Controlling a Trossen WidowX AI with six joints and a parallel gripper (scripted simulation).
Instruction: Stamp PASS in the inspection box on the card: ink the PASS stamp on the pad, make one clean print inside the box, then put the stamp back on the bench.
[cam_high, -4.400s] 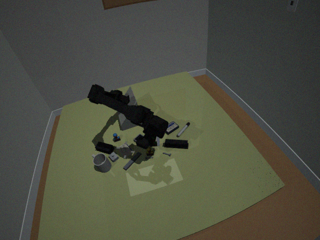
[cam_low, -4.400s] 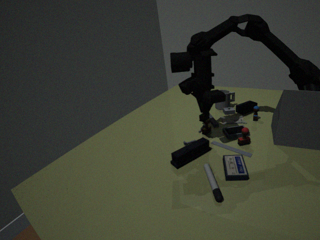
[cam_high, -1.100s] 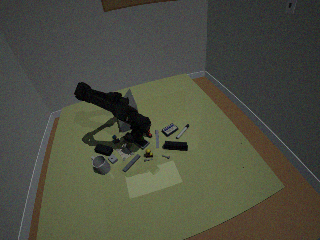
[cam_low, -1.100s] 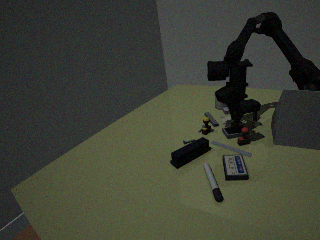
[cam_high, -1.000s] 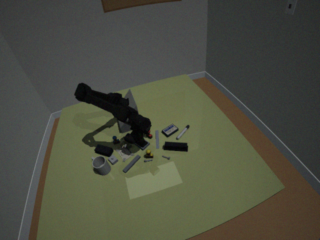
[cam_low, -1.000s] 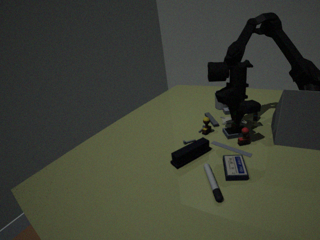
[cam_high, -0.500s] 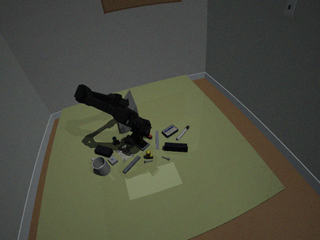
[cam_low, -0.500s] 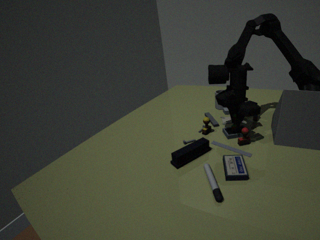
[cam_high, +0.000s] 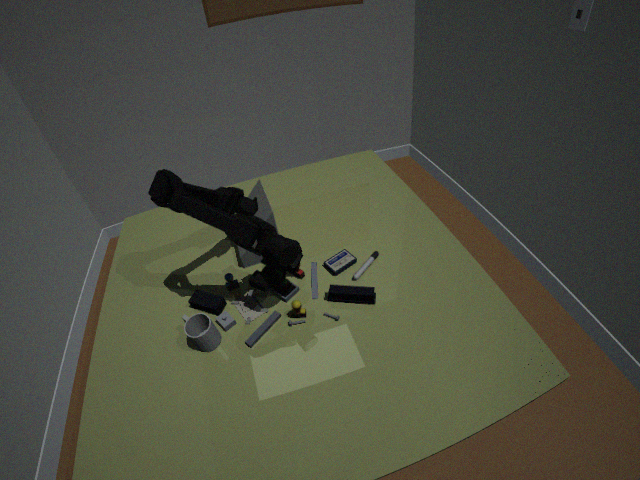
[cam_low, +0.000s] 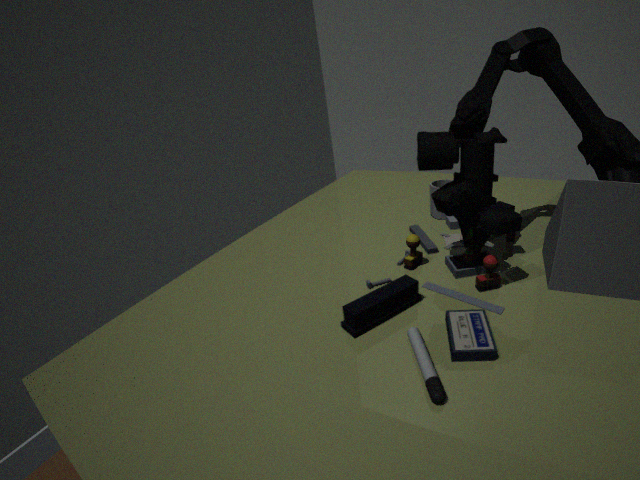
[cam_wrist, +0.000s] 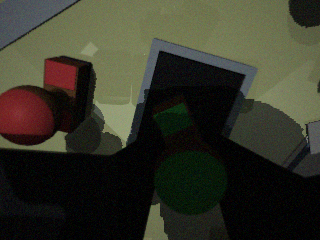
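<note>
My gripper tip is right at the green-knobbed stamp. Round my gripper tip: ruler: 10 mm behind, 100 mm to the left, 40 mm below; dark ink pad: 30 mm below; red-knobbed stamp: 50 mm behind, 60 mm to the left, 20 mm below.
</note>
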